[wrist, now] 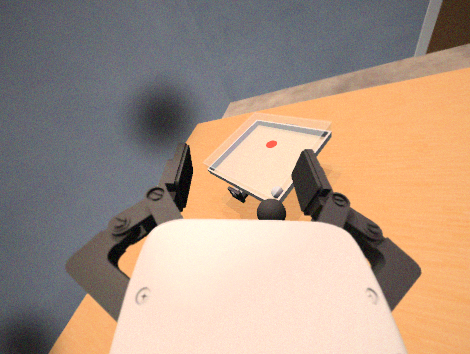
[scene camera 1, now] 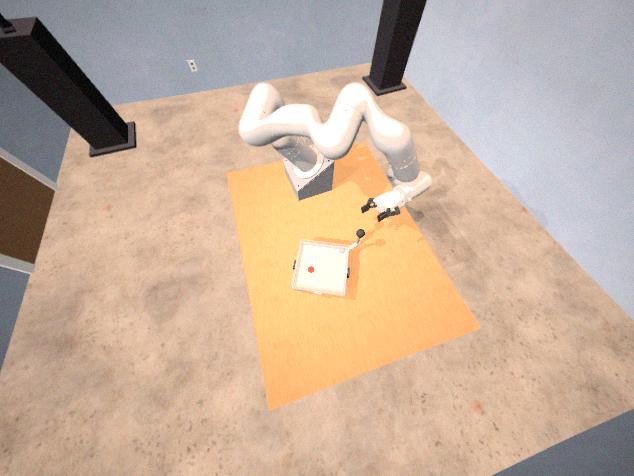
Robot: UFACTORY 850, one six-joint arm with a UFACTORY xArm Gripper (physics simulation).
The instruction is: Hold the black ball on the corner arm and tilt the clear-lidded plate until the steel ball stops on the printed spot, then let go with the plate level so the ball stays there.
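Note:
The clear-lidded plate [scene camera 1: 327, 279] [wrist: 245, 162] is a pale square tray on the orange mat; I cannot tell if it is exactly level. The steel ball [scene camera 1: 342, 250] [wrist: 276, 192] is in the plate's corner nearest the arm, away from the red printed spot [scene camera 1: 310, 269] [wrist: 271, 144]. The black ball [scene camera 1: 360, 233] [wrist: 271, 210] stands up on the corner arm [scene camera 1: 353, 245]; in the wrist view the gripper's body hides its lower edge. My gripper [scene camera 1: 372, 213] [wrist: 244, 159] is wide open and empty, apart from the black ball, up and to its right in the scene view.
The orange mat [scene camera 1: 358, 327] [wrist: 420, 150] lies under the plate and the robot's base [scene camera 1: 314, 185]. Small dark brackets [scene camera 1: 348, 272] [wrist: 237, 194] show at the plate's sides. Two dark columns [scene camera 1: 66, 92] [scene camera 1: 393, 46] stand near the walls, away from the mat.

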